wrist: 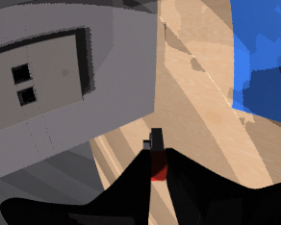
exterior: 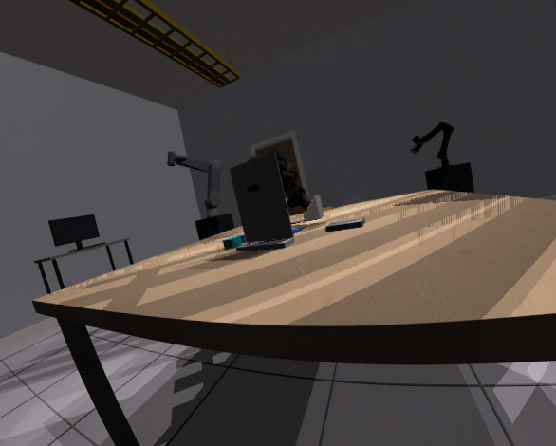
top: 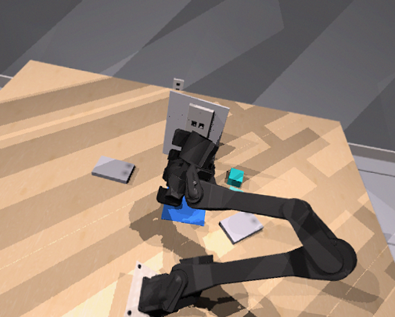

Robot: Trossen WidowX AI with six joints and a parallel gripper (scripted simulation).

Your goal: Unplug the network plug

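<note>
Now: the blue marked square 60 mm behind my gripper tip, 50 mm to the right of it and 120 mm below it. The rest, counted from my gripper tip: teal block (60 mm ahead, 200 mm to the right, 100 mm below); then grey upright panel (120 mm ahead, 50 mm to the right, 10 mm below); then red network plug (right at my gripper tip).
</note>
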